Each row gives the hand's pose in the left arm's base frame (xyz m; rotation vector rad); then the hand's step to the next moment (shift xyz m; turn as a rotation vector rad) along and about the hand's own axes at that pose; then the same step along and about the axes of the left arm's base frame.
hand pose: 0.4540 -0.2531 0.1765 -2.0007 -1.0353 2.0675
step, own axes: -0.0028 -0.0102 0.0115 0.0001 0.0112 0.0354
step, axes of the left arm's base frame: -0.0140 0.0018 0.0067 -0.0280 -0.0228 -0.0088
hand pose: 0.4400 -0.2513 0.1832 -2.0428 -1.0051 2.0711
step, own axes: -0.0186 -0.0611 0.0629 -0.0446 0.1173 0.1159
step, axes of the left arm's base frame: -0.0791 0.0141 0.0398 -0.0548 -0.1593 -0.0284
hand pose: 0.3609 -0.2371 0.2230 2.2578 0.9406 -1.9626
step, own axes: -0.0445 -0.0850 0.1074 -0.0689 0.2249 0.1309
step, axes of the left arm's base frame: -0.1352 0.0099 0.0485 -0.0223 -0.2636 -0.0497
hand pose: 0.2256 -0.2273 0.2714 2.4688 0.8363 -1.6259
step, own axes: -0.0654 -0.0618 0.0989 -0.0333 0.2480 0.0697
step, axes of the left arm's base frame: -0.1306 -0.0077 0.0278 0.0498 -0.2480 -0.0592
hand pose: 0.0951 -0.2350 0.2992 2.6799 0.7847 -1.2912
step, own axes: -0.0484 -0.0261 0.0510 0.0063 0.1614 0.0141
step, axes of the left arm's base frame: -0.0738 -0.0113 0.0073 0.0693 -0.1413 -0.0392
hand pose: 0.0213 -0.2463 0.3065 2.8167 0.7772 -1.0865
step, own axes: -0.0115 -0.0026 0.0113 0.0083 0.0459 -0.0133
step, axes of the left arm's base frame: -0.0155 -0.0050 -0.0008 0.0346 -0.0339 -0.0022
